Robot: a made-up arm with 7 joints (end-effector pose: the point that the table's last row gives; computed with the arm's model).
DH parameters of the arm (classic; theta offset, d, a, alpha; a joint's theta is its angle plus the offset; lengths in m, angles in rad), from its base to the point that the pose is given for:
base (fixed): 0 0.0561 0 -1.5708
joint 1: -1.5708 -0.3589 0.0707 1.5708
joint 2: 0 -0.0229 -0.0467 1.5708
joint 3: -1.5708 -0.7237 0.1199 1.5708
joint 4: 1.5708 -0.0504 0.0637 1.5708
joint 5: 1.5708 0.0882 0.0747 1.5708
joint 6: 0 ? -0.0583 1.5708
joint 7: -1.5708 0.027 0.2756 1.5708
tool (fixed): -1.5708 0.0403 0 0
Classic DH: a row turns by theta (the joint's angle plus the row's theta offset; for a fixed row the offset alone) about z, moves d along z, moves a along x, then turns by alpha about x.
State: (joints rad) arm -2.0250 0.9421 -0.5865 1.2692 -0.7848 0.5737 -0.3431
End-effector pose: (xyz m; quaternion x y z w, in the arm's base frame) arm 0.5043 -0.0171 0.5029 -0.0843 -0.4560 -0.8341 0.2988
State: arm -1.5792 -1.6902 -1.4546 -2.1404 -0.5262 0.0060 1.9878
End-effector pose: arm -1.0913 -0.0271 0.0133 -0.3179 0.9100 -0.2383 0.1185
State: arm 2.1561 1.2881 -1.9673 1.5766 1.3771 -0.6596 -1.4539
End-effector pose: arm -0.3110 -0.1156 0.1833 -0.4461 0.2134 -0.3190 0.8085
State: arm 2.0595 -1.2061 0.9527 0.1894 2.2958 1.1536 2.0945
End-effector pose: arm 0.7655 -0.3225 -0.6401 0.0591 0.5126 -0.8481 0.1204
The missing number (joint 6, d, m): 0.1103
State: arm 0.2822 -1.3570 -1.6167 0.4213 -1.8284 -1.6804 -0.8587
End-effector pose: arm 0.1451 0.1770 0.4240 -0.5284 0.6795 0.0710 0.5041
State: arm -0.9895 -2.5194 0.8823 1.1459 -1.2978 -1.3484 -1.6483
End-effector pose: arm -0.0510 -0.7674 0.0694 -0.5537 -0.8198 0.1399 0.0417
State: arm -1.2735 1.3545 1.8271 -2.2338 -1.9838 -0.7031 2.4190
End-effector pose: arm 0.5120 -0.1243 -0.5273 -0.6301 0.1563 0.2330 0.7240
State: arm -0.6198 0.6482 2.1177 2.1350 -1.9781 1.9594 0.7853
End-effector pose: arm 0.3395 0.0712 -0.2253 0.4276 0.5548 0.7137 0.0059
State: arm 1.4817 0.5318 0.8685 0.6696 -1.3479 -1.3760 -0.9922
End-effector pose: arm 0.1112 0.1667 -0.1761 -0.3983 0.3169 -0.6246 0.5923
